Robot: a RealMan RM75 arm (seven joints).
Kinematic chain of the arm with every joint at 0, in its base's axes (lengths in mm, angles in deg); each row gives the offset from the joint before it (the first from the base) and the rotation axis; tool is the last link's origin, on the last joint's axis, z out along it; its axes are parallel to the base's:
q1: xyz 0 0 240.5 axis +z
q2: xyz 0 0 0 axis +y
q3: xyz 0 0 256 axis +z
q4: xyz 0 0 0 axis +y
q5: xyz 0 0 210 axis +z
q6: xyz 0 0 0 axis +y
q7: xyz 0 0 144 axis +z
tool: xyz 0 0 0
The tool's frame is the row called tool.
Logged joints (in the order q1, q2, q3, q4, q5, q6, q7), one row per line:
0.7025, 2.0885, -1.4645, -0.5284, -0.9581, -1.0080, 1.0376
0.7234, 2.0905, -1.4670, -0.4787, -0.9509, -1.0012, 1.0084
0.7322, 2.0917, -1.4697, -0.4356, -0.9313, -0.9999, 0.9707
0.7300, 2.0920, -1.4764, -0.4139, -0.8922, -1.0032, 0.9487
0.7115, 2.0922, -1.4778, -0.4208, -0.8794, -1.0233, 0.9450
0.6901, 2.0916, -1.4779, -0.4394, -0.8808, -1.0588, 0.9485
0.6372, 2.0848, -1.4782, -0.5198, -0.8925, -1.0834, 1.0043
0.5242, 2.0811, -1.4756, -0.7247, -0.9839, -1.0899, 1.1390
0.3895, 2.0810, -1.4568, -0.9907, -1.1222, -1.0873, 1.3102
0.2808, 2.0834, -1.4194, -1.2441, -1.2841, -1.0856, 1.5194
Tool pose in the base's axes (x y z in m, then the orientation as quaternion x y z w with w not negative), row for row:
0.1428, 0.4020, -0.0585, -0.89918, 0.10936, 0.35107, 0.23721
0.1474, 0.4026, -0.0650, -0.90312, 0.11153, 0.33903, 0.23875
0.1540, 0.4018, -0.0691, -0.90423, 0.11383, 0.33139, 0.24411
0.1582, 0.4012, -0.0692, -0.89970, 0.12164, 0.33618, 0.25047
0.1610, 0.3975, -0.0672, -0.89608, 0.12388, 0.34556, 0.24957
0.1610, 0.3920, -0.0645, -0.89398, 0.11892, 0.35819, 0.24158
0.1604, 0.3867, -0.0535, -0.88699, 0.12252, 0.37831, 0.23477
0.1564, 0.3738, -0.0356, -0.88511, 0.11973, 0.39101, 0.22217
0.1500, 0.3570, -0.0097, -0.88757, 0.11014, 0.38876, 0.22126
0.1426, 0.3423, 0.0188, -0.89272, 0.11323, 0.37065, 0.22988
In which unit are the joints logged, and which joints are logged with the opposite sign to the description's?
The joints are logged in radians. Opposite sign: none.
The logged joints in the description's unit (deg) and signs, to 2 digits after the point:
40.25, 119.66, -83.91, -30.28, -54.90, -57.75, 59.45
41.45, 119.78, -84.05, -27.43, -54.48, -57.36, 57.78
41.95, 119.85, -84.21, -24.96, -53.36, -57.29, 55.62
41.83, 119.86, -84.59, -23.71, -51.12, -57.48, 54.36
40.77, 119.87, -84.67, -24.11, -50.39, -58.63, 54.14
39.54, 119.84, -84.68, -25.18, -50.47, -60.66, 54.35
36.51, 119.45, -84.69, -29.78, -51.14, -62.07, 57.54
30.03, 119.24, -84.55, -41.52, -56.37, -62.45, 65.26
22.32, 119.23, -83.47, -56.76, -64.30, -62.30, 75.07
16.09, 119.37, -81.33, -71.28, -73.57, -62.20, 87.06

